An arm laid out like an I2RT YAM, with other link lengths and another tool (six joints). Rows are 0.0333 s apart.
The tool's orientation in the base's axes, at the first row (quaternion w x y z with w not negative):
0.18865, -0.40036, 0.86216, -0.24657
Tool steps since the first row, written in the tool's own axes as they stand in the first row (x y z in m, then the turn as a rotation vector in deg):
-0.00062, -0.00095, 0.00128, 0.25, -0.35, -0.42
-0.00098, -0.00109, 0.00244, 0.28, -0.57, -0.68
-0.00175, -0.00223, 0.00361, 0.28, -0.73, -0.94
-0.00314, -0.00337, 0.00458, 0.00, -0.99, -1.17
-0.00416, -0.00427, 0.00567, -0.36, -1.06, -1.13
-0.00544, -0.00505, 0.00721, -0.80, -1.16, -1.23
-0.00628, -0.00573, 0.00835, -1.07, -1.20, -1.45
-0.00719, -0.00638, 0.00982, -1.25, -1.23, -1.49
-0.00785, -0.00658, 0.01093, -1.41, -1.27, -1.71
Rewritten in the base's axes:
0.00161, -0.00040, -0.00041, -0.16, -0.28, 0.51
0.00252, -0.00051, -0.00122, -0.19, -0.35, 0.84
0.00428, -0.00086, -0.00141, -0.23, -0.37, 1.14
0.00632, -0.00068, -0.00135, -0.02, -0.23, 1.51
0.00804, -0.00068, -0.00158, 0.26, 0.00, 1.57
0.01009, -0.00053, -0.00221, 0.54, 0.32, 1.76
0.01161, -0.00057, -0.00264, 0.61, 0.57, 2.00
0.01332, -0.00062, -0.00333, 0.72, 0.70, 2.07
0.01442, -0.00052, -0.00403, 0.72, 0.86, 2.29

